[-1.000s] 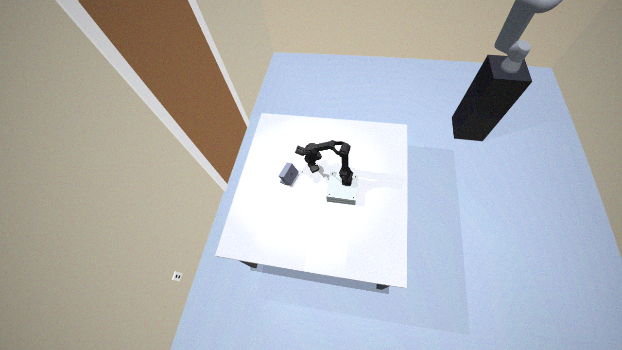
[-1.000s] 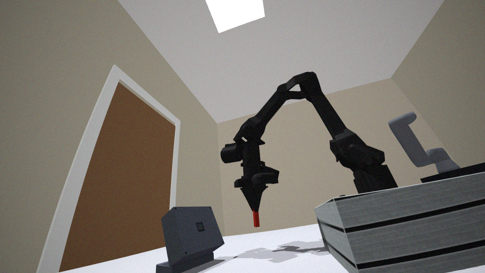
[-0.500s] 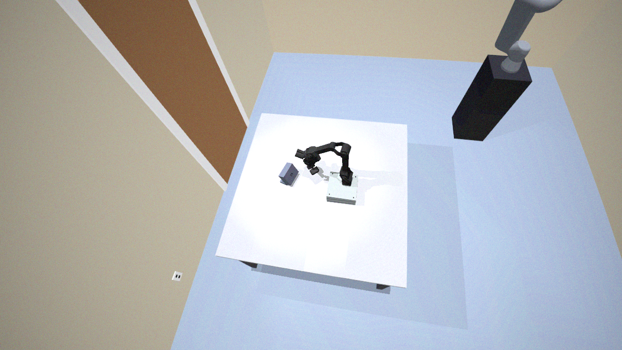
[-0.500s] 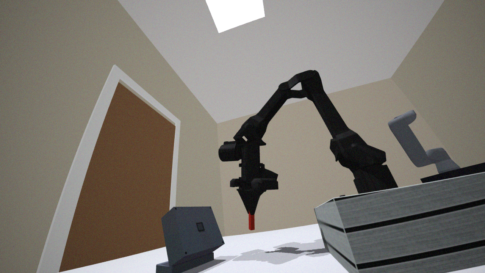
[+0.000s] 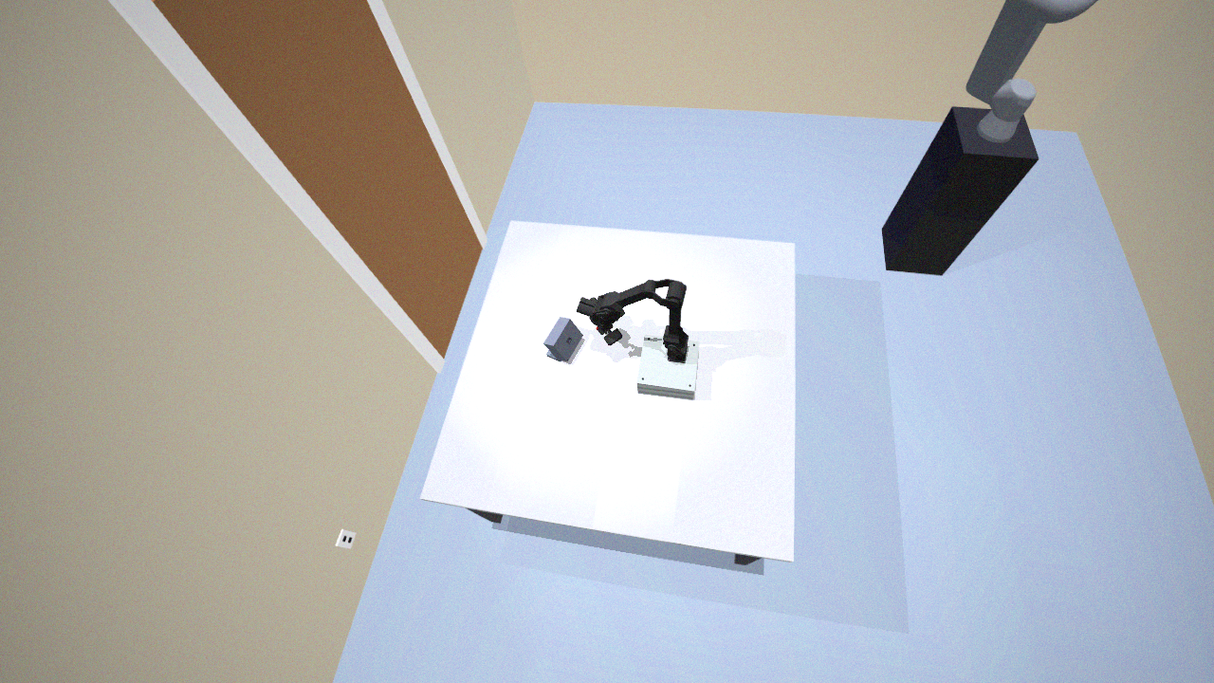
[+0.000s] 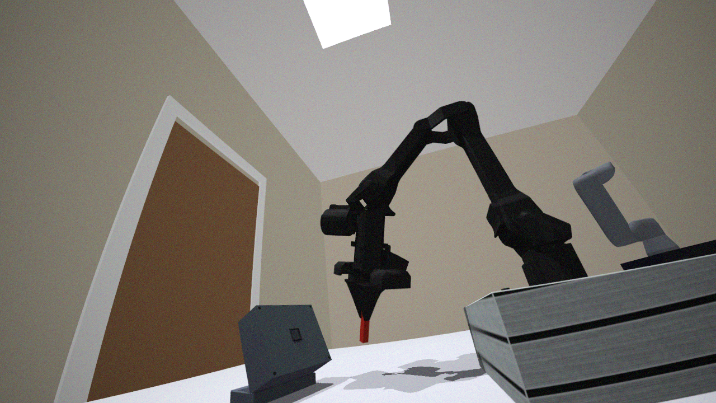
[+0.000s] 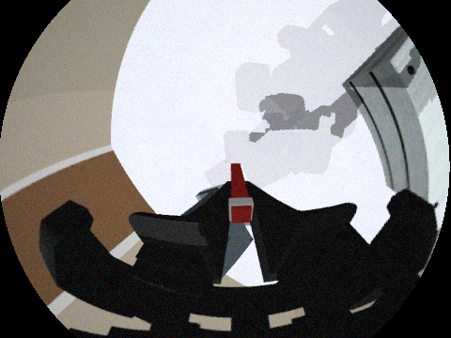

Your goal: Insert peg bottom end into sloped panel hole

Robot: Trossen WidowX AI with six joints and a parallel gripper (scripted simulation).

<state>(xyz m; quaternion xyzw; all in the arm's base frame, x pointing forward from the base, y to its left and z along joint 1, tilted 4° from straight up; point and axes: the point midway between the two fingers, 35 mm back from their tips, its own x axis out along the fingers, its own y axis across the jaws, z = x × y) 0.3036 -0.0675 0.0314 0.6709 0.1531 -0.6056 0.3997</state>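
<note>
My gripper tip is now 13 cm short of the sloped panel, 6 cm to the right of it and 2 cm above it. From my gripper tip the other things lie so: red peg: 2 cm above, 1 cm behind.
</note>
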